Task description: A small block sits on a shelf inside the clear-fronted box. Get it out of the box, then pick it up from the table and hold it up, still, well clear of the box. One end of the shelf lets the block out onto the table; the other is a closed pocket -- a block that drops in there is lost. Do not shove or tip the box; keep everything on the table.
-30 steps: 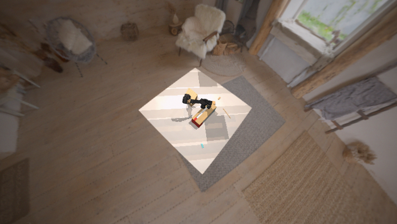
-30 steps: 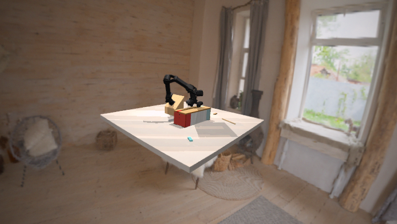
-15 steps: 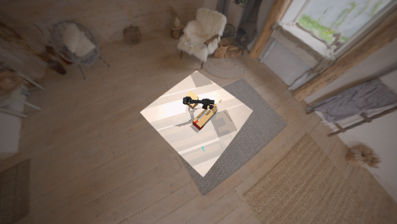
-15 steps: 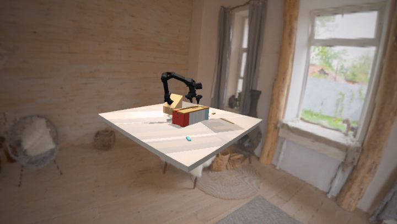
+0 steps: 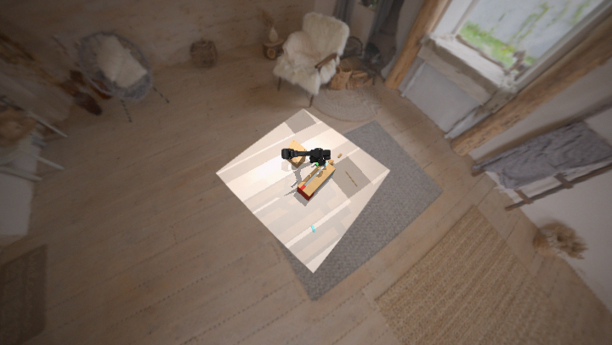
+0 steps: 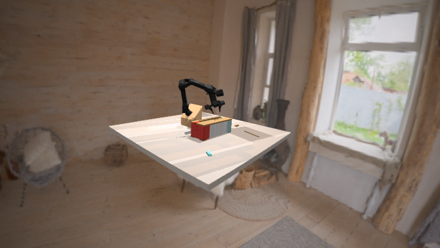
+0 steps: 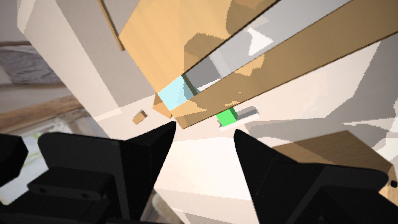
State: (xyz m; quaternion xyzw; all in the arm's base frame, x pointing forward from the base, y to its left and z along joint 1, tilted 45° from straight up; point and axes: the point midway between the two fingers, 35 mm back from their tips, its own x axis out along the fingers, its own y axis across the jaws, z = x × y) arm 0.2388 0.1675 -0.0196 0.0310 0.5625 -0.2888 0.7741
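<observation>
The green block lies 140 mm below my gripper tip, 50 mm behind it and 20 mm to the left of it. The rest, counted from my gripper tip: thin wooden stick: 290 mm ahead, 190 mm to the left, 160 mm below; box: 130 mm to the right, 100 mm below, 50 mm ahead; tan rubber piece: 290 mm to the left, 160 mm below, 10 mm ahead.
</observation>
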